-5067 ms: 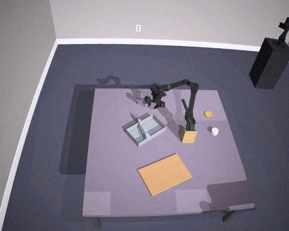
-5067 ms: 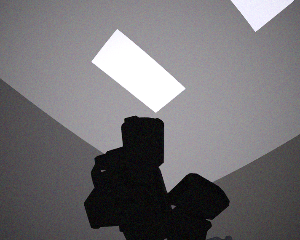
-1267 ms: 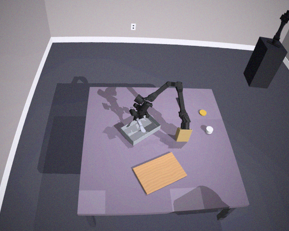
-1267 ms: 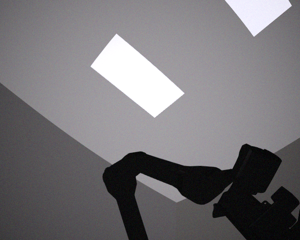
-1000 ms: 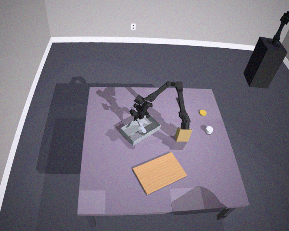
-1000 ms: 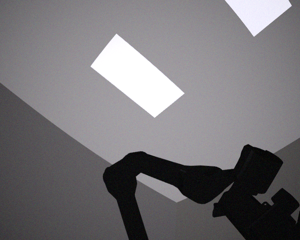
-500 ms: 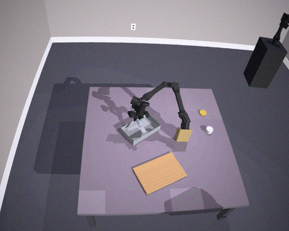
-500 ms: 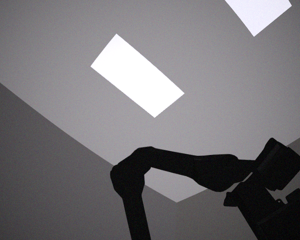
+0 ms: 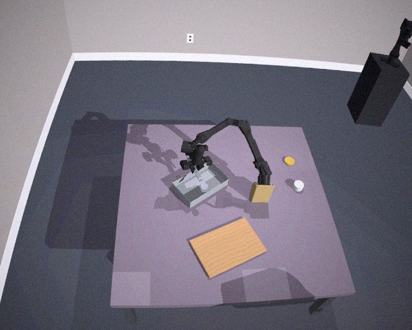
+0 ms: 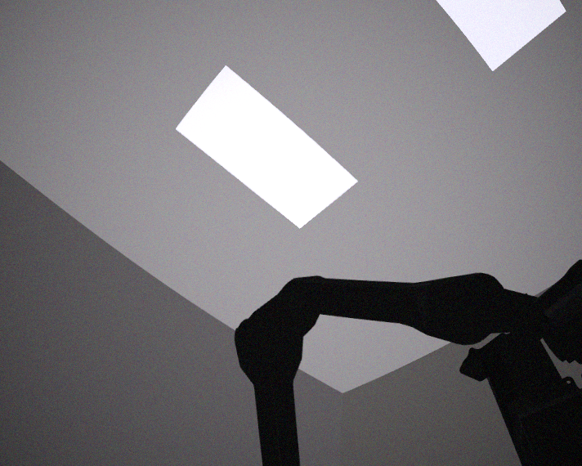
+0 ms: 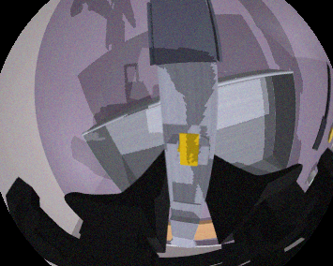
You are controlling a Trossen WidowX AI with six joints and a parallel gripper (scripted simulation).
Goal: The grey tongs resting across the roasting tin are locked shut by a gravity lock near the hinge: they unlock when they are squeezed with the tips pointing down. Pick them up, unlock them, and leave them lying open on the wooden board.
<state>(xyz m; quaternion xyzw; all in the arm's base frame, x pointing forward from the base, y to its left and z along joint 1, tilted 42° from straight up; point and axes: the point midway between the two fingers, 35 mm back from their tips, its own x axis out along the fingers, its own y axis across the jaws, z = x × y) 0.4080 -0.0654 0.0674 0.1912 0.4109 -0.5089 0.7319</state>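
The grey roasting tin lies 5 cm behind my gripper tip, 3 cm to the left of it and 7 cm below it. Round my gripper tip: white cylinder 68 cm behind, 8 cm below; wooden board 20 cm behind, 44 cm to the left, 9 cm below; yellow lock piece 1 cm ahead, 3 cm to the right, 4 cm above.
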